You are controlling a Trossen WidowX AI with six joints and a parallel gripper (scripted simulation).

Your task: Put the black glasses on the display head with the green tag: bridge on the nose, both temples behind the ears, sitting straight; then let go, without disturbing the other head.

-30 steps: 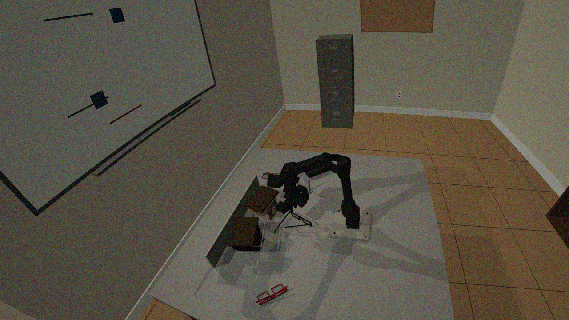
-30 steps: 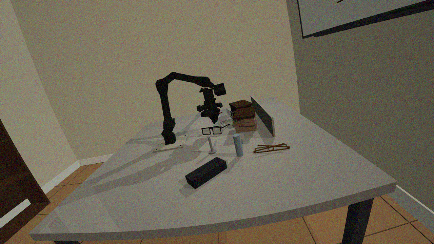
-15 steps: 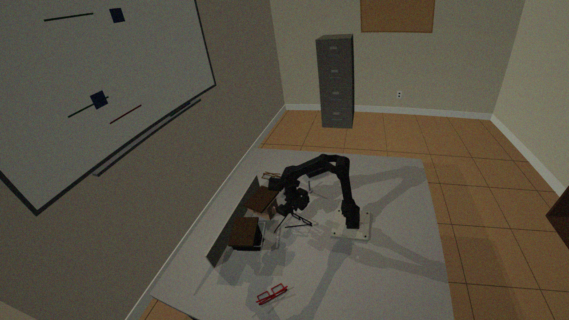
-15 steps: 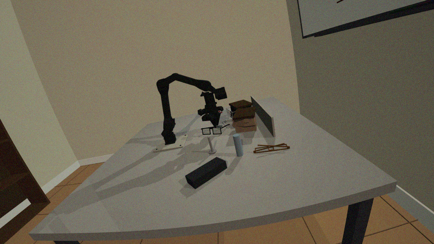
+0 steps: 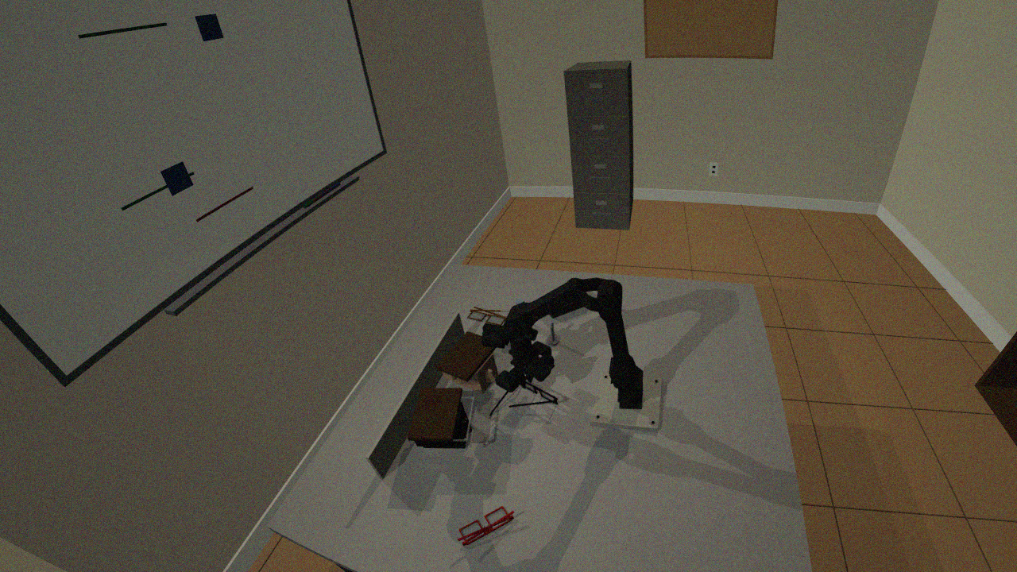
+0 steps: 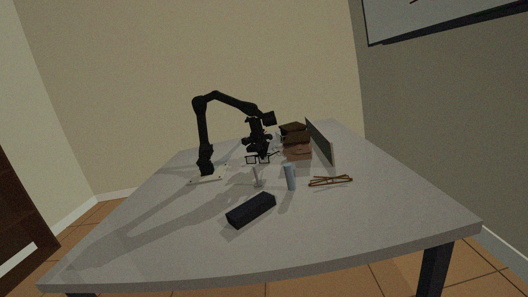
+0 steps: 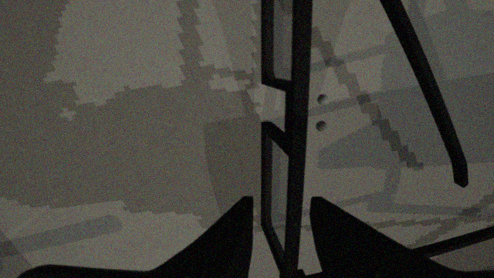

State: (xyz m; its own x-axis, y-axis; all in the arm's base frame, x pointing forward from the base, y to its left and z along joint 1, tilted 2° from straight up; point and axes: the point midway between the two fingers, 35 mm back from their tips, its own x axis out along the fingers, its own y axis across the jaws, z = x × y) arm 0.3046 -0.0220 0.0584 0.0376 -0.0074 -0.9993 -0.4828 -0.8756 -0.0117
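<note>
Now: the grey post 40 mm behind my gripper tip and 220 mm to the right of it. Also, from my gripper tip: panel 300 mm ahead, 70 mm to the left, 30 mm above; pale blue cylinder 80 mm ahead, 310 mm to the right, 30 mm above; dark box 80 mm behind, 410 mm to the right, 10 mm below.
</note>
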